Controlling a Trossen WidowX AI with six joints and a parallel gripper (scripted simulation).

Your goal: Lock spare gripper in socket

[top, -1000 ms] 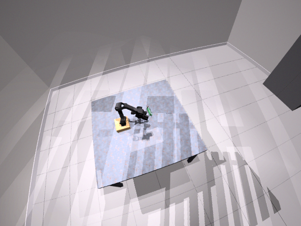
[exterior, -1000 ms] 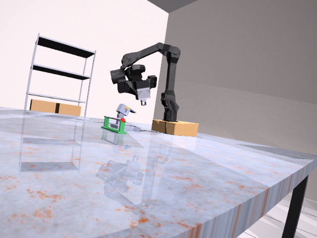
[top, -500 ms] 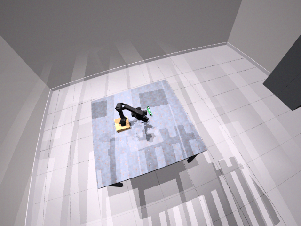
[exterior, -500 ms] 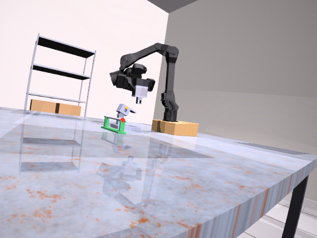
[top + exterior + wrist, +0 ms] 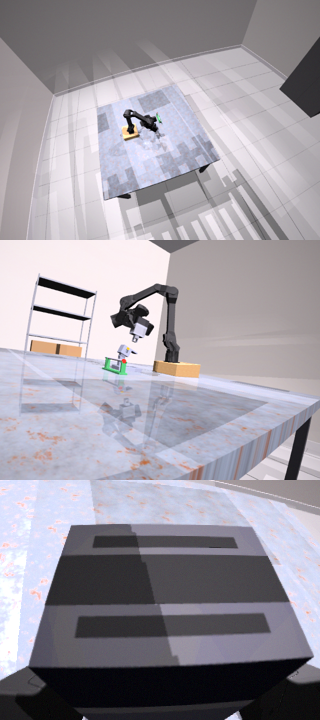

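The green mount lies 16 cm below my gripper tip, 13 cm ahead of it and 8 cm to the left of it. Round my gripper tip: spare gripper (2 cm to the right); then socket (13 cm below, 3 cm ahead, 2 cm to the right).
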